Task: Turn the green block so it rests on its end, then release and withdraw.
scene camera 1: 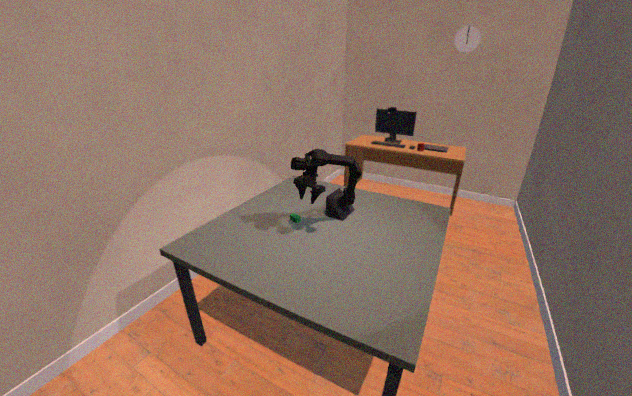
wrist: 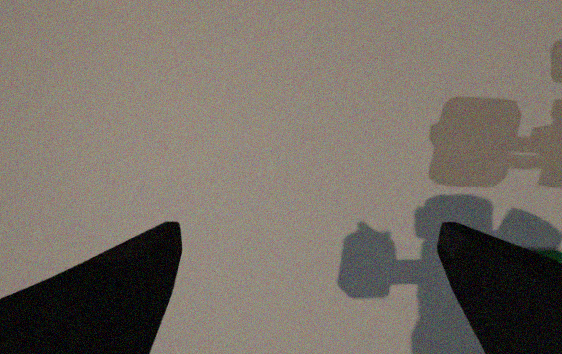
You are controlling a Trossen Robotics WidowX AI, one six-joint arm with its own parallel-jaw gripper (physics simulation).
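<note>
The small green block (scene camera 1: 295, 218) lies on the grey table among the arm's shadows; it is too small in the scene view to make out its exact pose. In the wrist view a sliver of the green block (wrist: 553, 255) shows at the right edge, mostly hidden behind the right finger. My gripper (scene camera 1: 307, 201) (wrist: 311, 236) is open and empty. It points down and hangs above the table, with the block below it and off to one side, not between the fingers.
The grey table (scene camera 1: 350, 270) carries the arm's base (scene camera 1: 339, 205) behind and right of the block. A wooden desk (scene camera 1: 405, 157) with a monitor (scene camera 1: 395, 122) and a red mug (scene camera 1: 421, 147) stands behind, against the wall. Arm shadows fall around the block.
</note>
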